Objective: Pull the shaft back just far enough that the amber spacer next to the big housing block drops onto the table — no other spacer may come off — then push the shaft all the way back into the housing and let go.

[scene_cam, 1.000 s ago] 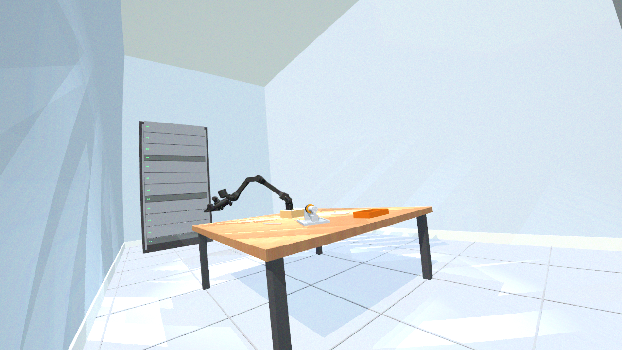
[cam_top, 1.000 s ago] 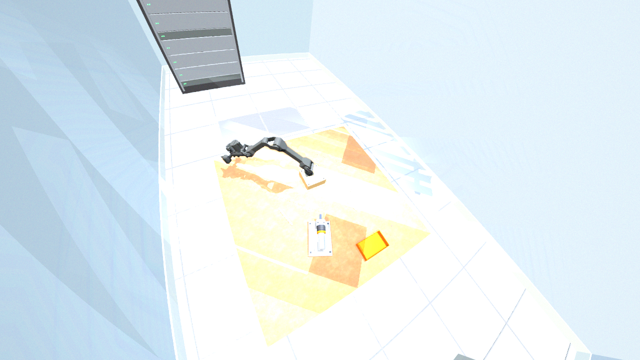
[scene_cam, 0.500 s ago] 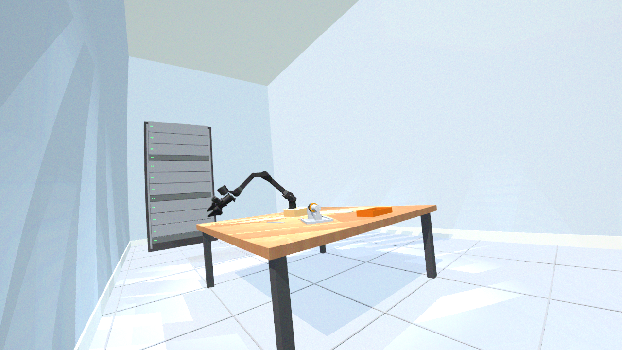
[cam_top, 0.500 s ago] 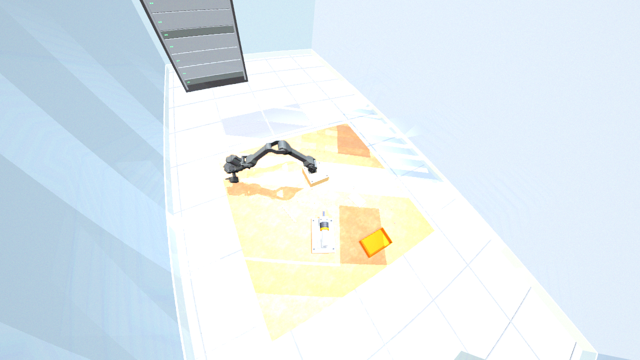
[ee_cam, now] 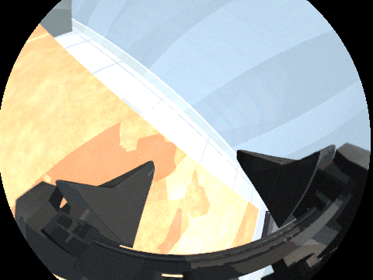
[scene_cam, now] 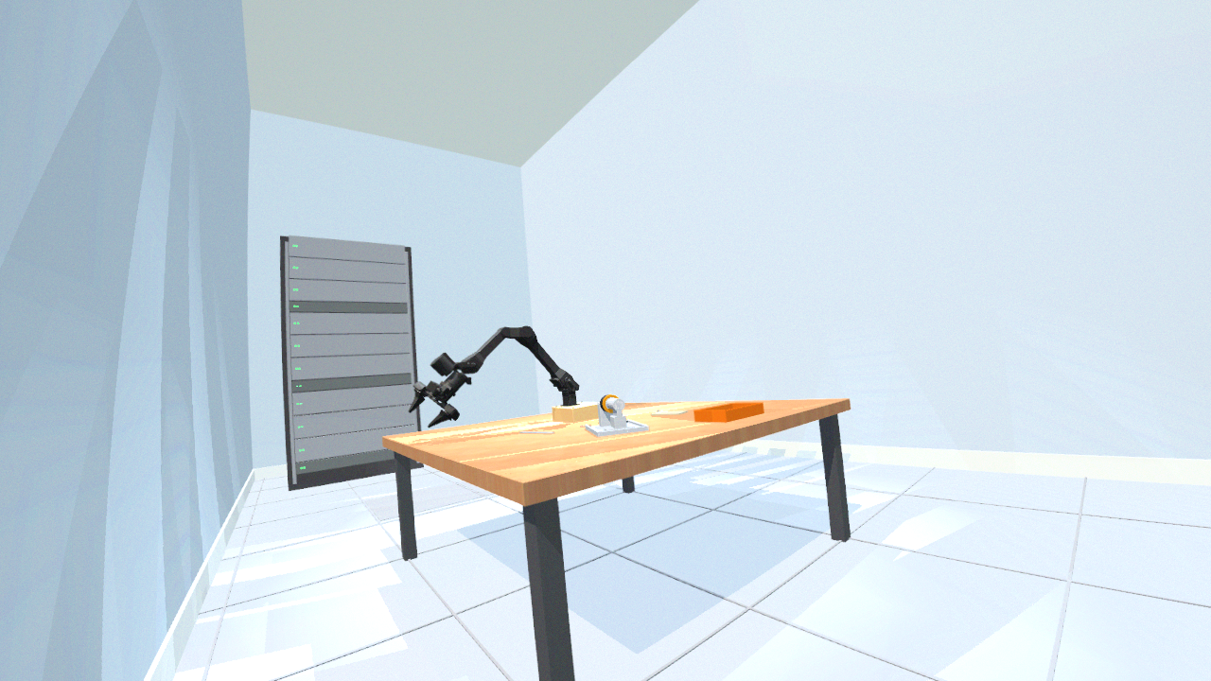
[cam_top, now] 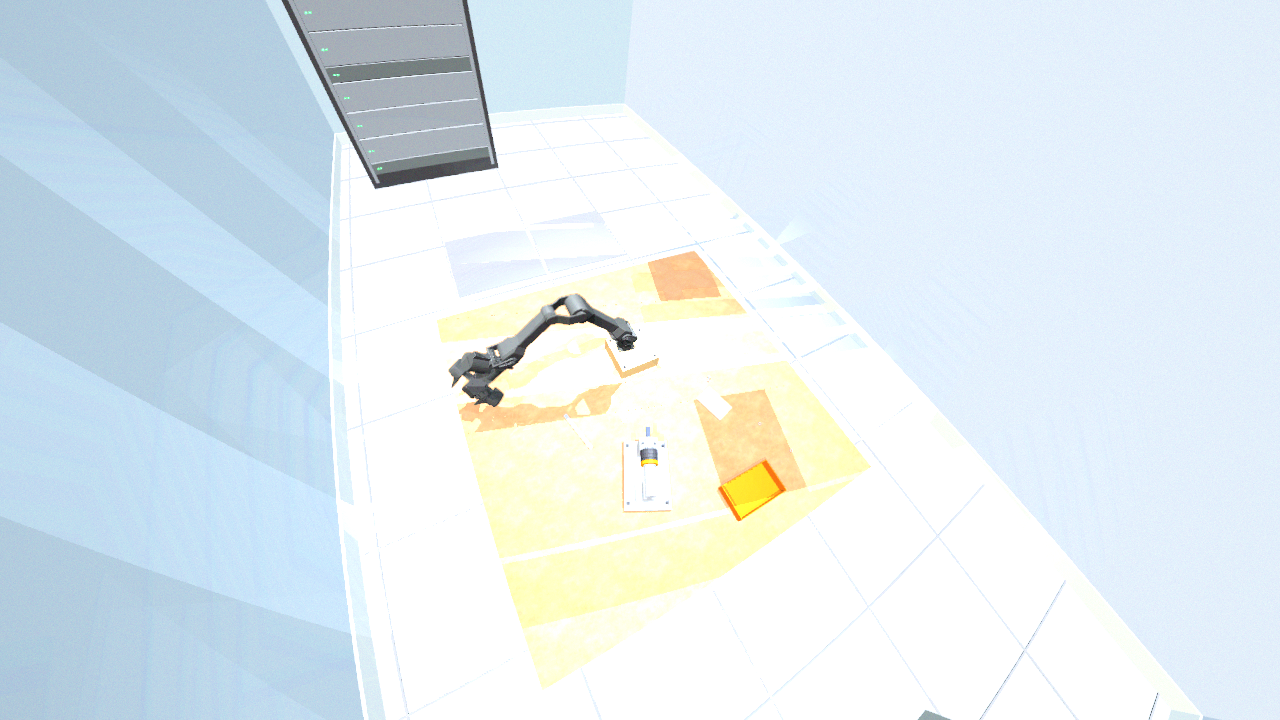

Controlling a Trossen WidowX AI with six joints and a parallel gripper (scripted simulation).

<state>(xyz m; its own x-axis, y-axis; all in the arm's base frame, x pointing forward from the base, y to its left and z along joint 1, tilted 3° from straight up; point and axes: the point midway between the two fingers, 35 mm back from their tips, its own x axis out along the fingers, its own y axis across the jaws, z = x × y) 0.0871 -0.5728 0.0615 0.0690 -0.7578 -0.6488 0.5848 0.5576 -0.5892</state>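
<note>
The grey-blue shaft is 540 mm to the left of my gripper tip and 360 mm ahead of it. The rest, counted from my gripper tip: amber spacer 530 mm to the left, 390 mm ahead; orange tray 860 mm to the left, 560 mm ahead, 70 mm below; white fixture 530 mm to the left, 410 mm ahead, 30 mm below.
</note>
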